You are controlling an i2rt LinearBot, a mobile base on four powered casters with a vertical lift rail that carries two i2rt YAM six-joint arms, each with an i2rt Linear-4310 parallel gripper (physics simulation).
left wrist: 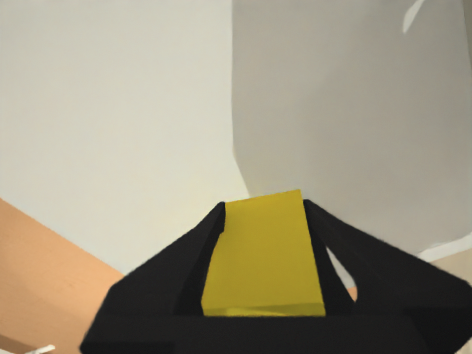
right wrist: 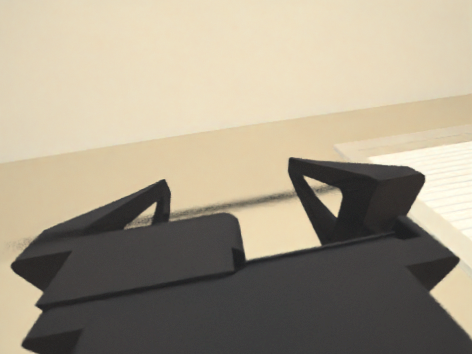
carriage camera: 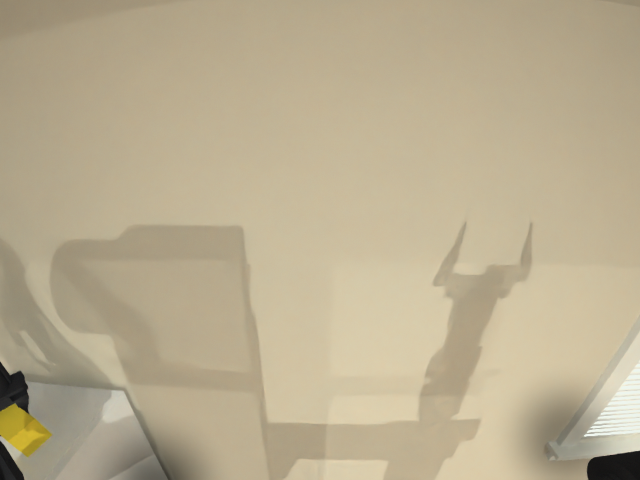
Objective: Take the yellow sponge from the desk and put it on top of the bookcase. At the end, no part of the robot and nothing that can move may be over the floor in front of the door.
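Places are measured from the left arm's base along level axes (x back, y right, z up), in centimetres.
Where they show: left gripper, fingertip midpoint: [left wrist: 263, 209]; right gripper, fingertip midpoint: [right wrist: 228, 175].
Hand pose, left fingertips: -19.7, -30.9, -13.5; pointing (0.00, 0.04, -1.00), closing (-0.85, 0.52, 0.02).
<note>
After its pixels a point has its place, as x, y, z.
The yellow sponge [carriage camera: 23, 429] @(-16.4, -22.0, -8.0) [left wrist: 263, 255] @(-19.6, -31.4, -10.2) is held between the two fingers of my left gripper [left wrist: 263, 209] @(-19.7, -30.9, -13.5), which is shut on it. In the left wrist view a broad pale grey-white top surface, seemingly the bookcase's top [left wrist: 125, 100] @(-16.6, -39.4, -16.2), lies beyond and below the sponge; the same surface [carriage camera: 72, 403] @(-27.4, -25.5, -16.2) shows at the lower left of the carriage view. The height of the sponge above it is hard to tell. My right gripper [right wrist: 228, 175] @(-2.8, 68.0, 43.9) is open, with a bare wall seen between its fingers. The desk cannot be made out.
A plain beige wall [carriage camera: 336, 155] @(-33.1, 37.0, 40.7) [right wrist: 225, 65] @(-4.4, 73.1, 121.5) fills much of the carriage and right wrist views, with the arms' shadows on it. A window with blinds [carriage camera: 617, 403] @(-31.1, 120.0, -21.2) [right wrist: 445, 175] @(-30.9, 130.2, 65.6) is at the right. Orange-brown floor [left wrist: 45, 270] @(217.9, 12.1, -122.2) shows at the lower left of the left wrist view.
</note>
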